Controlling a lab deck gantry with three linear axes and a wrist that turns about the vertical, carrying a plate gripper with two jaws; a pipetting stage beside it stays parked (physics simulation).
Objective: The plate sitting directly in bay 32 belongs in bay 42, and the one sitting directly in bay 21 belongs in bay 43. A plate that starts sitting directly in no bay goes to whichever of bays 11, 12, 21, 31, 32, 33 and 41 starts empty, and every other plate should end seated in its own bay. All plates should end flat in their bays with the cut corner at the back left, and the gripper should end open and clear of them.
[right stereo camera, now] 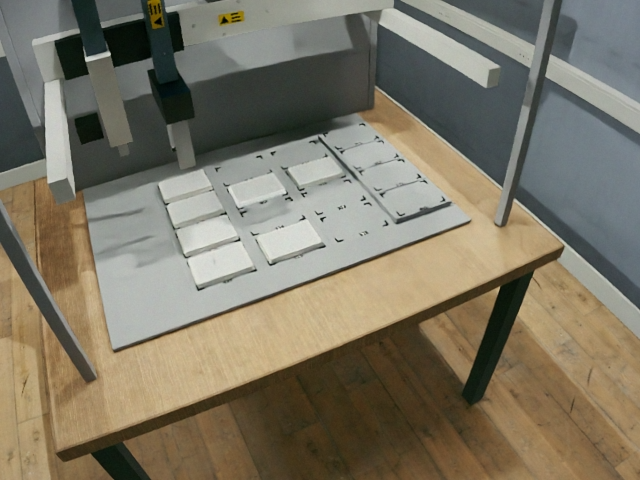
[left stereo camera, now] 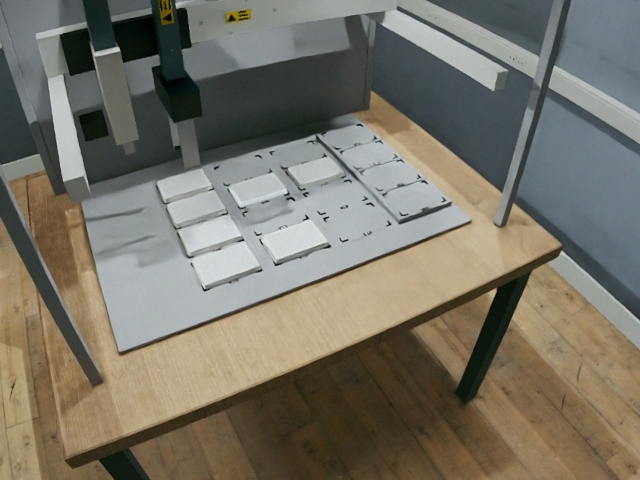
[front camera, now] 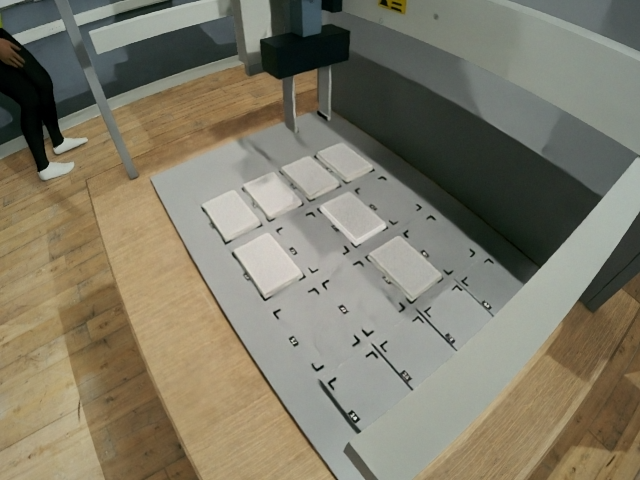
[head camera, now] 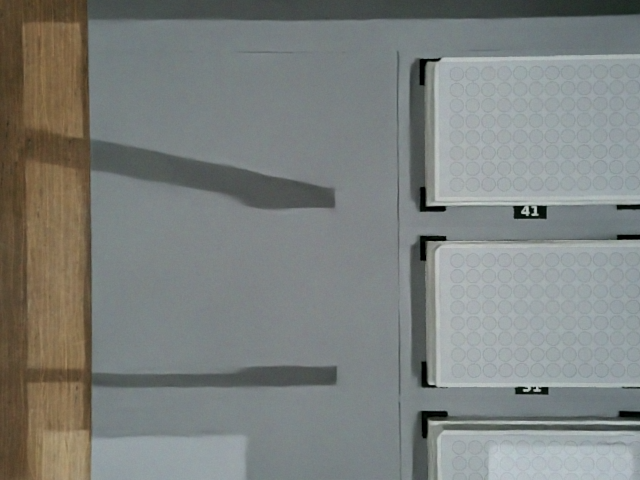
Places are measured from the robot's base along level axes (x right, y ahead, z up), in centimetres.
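Pixels of known places: gripper, fingertip midpoint: [right stereo camera: 183, 157] [left stereo camera: 186, 156] [front camera: 308, 122]; robot's base, link origin: [right stereo camera: 198, 289] [left stereo camera: 204, 290] [front camera: 202, 208].
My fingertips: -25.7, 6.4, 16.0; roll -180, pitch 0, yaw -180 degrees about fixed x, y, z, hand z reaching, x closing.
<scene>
Ahead of a thing's pixels: the offset from my fingertips to its top centre, as dx, dy, dz. "pt": to the spot under its first point. Level surfaces: height alone.
My plate gripper [front camera: 311, 124] [left stereo camera: 183, 156] [right stereo camera: 180, 158] is open and empty, raised above the deck left of bay 41; its jaws do not show in the head view. White plates sit flat in bay 41 {pt -10.1, +0.9, -14.5} [front camera: 344, 161] [head camera: 535, 129], bay 31 {pt +0.4, +1.1, -14.5} [front camera: 310, 177] [head camera: 535, 315], bay 21 {pt +11.0, +1.2, -14.5} [front camera: 272, 195] [head camera: 535, 459] and bay 11 {pt +21.5, +1.2, -14.5} [front camera: 231, 215] [left stereo camera: 225, 264]. Others sit in bay 12 {pt +21.5, +17.3, -14.5} [front camera: 268, 264] [left stereo camera: 294, 240], bay 32 {pt +0.5, +17.2, -14.5} [front camera: 353, 217] [left stereo camera: 256, 189] and bay 33 {pt +0.6, +33.3, -14.5} [front camera: 405, 267] [left stereo camera: 314, 172]. Bay 42 {pt -11.4, +16.6, -16.0} [front camera: 390, 198] and bay 43 {pt -11.3, +33.2, -16.0} [front camera: 442, 243] hold no plate. The cut corner shows at the back left on plate 41.
The parked pipetting stage [left stereo camera: 114, 98] [right stereo camera: 108, 100] hangs left of the gripper. A raised strip of bays {pt -1.9, +48.1, -14.5} [left stereo camera: 361, 152] lies at the deck's right. The dark back panel {dz -16.0} [front camera: 413, 170] stands behind the deck. A grey post [left stereo camera: 535, 108] stands at the right. A person's legs [front camera: 33, 98] show at the left.
</scene>
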